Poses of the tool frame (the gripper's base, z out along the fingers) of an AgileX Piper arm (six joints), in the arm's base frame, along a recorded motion.
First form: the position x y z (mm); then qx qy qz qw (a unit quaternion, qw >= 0).
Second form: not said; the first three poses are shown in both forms.
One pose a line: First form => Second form
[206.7, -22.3, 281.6, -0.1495, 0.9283, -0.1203, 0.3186] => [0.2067, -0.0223, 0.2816, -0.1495, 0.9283, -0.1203, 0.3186]
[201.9, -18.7, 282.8, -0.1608, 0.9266, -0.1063, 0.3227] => [0.2019, -0.0187, 0.2828, -0.1608, 0.9266, -0.1063, 0.3227]
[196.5, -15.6, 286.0, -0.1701, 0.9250, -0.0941, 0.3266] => [0.1965, -0.0156, 0.2860, -0.1701, 0.9250, -0.0941, 0.3266]
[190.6, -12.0, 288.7, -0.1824, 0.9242, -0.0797, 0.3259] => [0.1906, -0.0120, 0.2887, -0.1824, 0.9242, -0.0797, 0.3259]
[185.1, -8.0, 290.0, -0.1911, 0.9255, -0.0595, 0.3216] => [0.1851, -0.0080, 0.2900, -0.1911, 0.9255, -0.0595, 0.3216]
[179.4, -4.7, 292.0, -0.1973, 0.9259, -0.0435, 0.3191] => [0.1794, -0.0047, 0.2920, -0.1973, 0.9259, -0.0435, 0.3191]
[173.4, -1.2, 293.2, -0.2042, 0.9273, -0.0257, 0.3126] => [0.1734, -0.0012, 0.2932, -0.2042, 0.9273, -0.0257, 0.3126]
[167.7, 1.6, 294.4, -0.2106, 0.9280, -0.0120, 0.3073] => [0.1677, 0.0016, 0.2944, -0.2106, 0.9280, -0.0120, 0.3073]
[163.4, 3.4, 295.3, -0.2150, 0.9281, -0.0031, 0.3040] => [0.1634, 0.0034, 0.2953, -0.2150, 0.9281, -0.0031, 0.3040]
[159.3, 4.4, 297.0, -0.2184, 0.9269, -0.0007, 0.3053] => [0.1593, 0.0044, 0.2970, -0.2184, 0.9269, -0.0007, 0.3053]
